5 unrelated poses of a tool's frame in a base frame.
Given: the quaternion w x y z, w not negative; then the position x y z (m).
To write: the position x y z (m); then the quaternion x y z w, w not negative. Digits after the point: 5 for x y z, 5 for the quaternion.
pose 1, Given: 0.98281 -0.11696 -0.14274 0.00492 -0.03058 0.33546 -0.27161
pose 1, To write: -0.03058 0.33546 -0.27161 -0.11696 -0.14274 0.00492 0.98281
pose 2, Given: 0.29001 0.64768 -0.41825 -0.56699 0.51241 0.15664 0.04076
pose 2, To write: 0.51241 0.15664 0.04076 0.64768 -0.41825 -0.56699 0.29001
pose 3, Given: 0.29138 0.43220 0.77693 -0.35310 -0.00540 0.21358 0.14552
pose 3, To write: -0.00540 0.21358 0.14552 0.43220 0.77693 -0.35310 0.29138
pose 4, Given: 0.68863 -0.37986 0.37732 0.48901 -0.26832 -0.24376 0.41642
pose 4, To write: -0.26832 -0.24376 0.41642 -0.37986 0.37732 0.48901 0.68863
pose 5, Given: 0.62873 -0.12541 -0.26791 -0.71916 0.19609 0.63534 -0.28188
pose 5, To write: 0.19609 0.63534 -0.28188 -0.12541 -0.26791 -0.71916 0.62873
